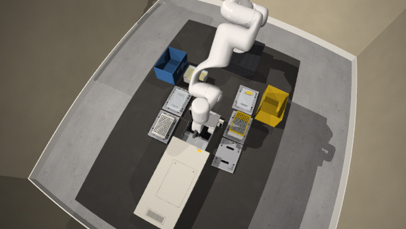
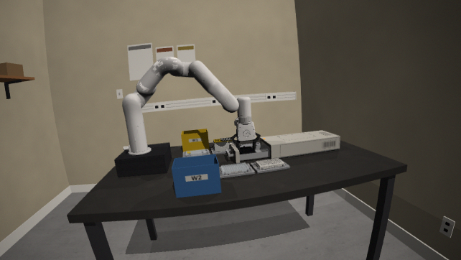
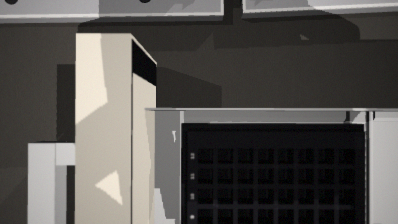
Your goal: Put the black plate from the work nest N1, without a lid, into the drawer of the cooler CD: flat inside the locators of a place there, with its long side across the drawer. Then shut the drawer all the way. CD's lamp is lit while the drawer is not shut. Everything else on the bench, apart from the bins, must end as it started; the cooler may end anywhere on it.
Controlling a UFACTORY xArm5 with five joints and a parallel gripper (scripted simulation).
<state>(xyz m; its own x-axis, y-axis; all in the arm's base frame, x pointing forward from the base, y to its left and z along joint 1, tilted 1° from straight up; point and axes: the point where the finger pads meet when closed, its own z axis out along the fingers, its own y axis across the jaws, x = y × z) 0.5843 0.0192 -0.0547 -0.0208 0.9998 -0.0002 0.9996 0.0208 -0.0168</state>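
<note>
The black plate is 10 mm below my hand. Round my hand: cooler CD: 180 mm ahead, 10 mm below; then work nest N1: 60 mm ahead, 190 mm to the left, 40 mm below; then drawer: 30 mm ahead, 10 mm below.
</note>
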